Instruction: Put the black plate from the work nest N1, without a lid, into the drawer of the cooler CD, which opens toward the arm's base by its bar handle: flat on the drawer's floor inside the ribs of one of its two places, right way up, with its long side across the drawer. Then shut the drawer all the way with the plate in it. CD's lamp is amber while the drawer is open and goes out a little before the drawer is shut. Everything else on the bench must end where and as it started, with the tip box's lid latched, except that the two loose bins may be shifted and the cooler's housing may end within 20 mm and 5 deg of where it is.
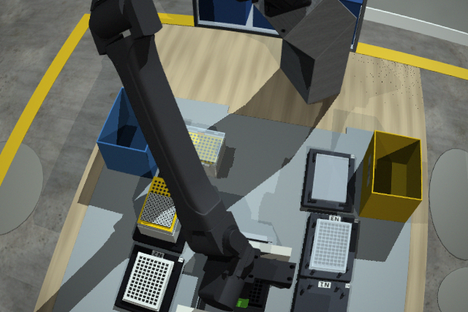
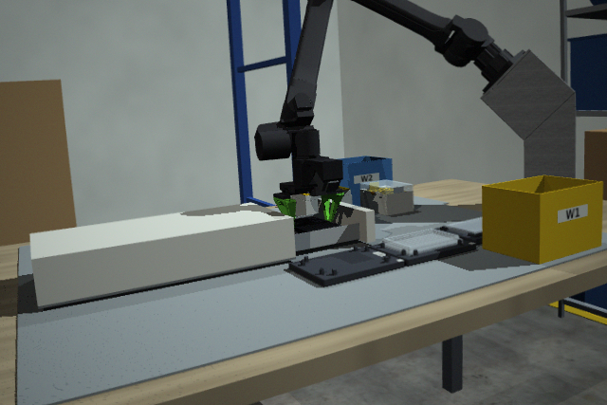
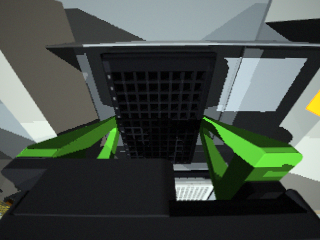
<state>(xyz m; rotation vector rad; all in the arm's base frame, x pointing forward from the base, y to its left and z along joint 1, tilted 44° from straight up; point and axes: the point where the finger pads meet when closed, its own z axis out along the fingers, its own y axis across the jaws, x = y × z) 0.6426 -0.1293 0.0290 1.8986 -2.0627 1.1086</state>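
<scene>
Now: the black plate right at my hand. Round my hand: white grid plate: 20 cm to the right, 2 cm below; cooler CD: 16 cm ahead, 4 cm to the right; drawer: 4 cm ahead, 1 cm to the right, 1 cm below.
</scene>
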